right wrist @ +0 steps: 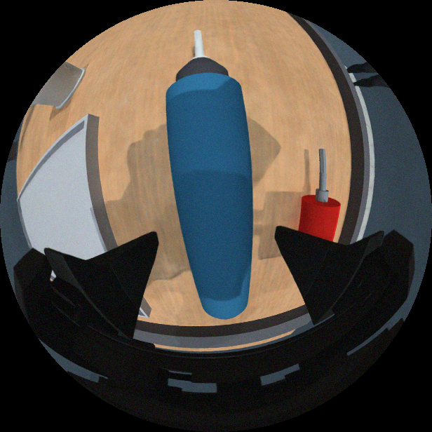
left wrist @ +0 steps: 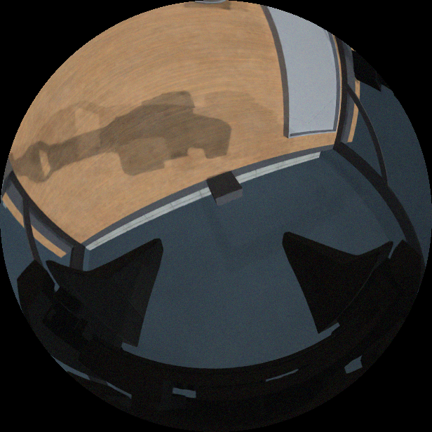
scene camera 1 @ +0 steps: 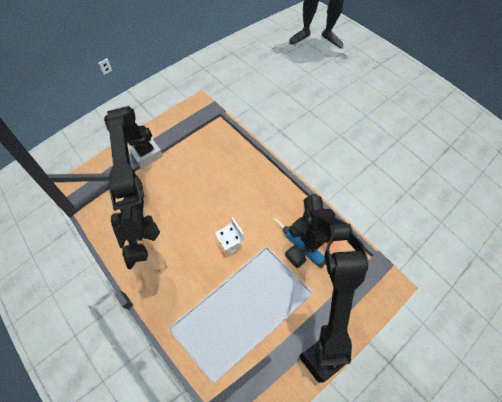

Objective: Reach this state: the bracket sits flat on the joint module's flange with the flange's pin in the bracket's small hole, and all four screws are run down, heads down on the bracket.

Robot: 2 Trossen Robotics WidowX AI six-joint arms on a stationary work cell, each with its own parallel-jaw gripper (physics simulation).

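Places are measured from the left arm's base along level axes (x ahead, y left, z up), in centimetres.
Where they show: right gripper, fingertip midpoint: (scene camera 1: pixel 308 251); left arm's base, link origin: (scene camera 1: pixel 143 148); right arm's base, link origin: (scene camera 1: pixel 327 356).
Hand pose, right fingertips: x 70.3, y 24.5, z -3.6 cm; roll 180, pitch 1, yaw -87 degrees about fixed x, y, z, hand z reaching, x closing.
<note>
Each offset is from my right fingertips to the top centre of the thing. "pt": to the spot under its first point.
The white bracket (scene camera 1: pixel 230 236) (right wrist: pixel 54 87) sits on top of the joint module {dy -19.2, dx -18.6, dz +5.7 cm} (scene camera 1: pixel 233 249), near the table's middle in scene camera 1. Its plate shows four dark spots; whether they are screw heads or holes, and the pin, cannot be told. One leg stands upright. A blue screwdriver {pt dy -0.7, dx +3.5, dz +3.1 cm} (scene camera 1: pixel 315 257) (right wrist: pixel 212 150) lies on the table, its bit pointing away in the right wrist view. My right gripper (scene camera 1: pixel 300 243) (right wrist: pixel 217 235) is open above it, the handle showing between the fingers. My left gripper (scene camera 1: pixel 145 246) (left wrist: pixel 223 242) is open and empty above the table's left side.
A red tool (scene camera 1: pixel 328 243) (right wrist: pixel 319 217) with a grey shaft lies beside the blue screwdriver. A pale tray {dy -30.1, dx +2.7, dz +0.9 cm} (scene camera 1: pixel 240 310) (left wrist: pixel 310 70) (right wrist: pixel 55 185) with a low rim lies in front of the module. A dark frame borders the table. A pale grey box {dy -24.5, dx -70.3, dz +3.6 cm} (scene camera 1: pixel 148 161) is near the left arm's base.
</note>
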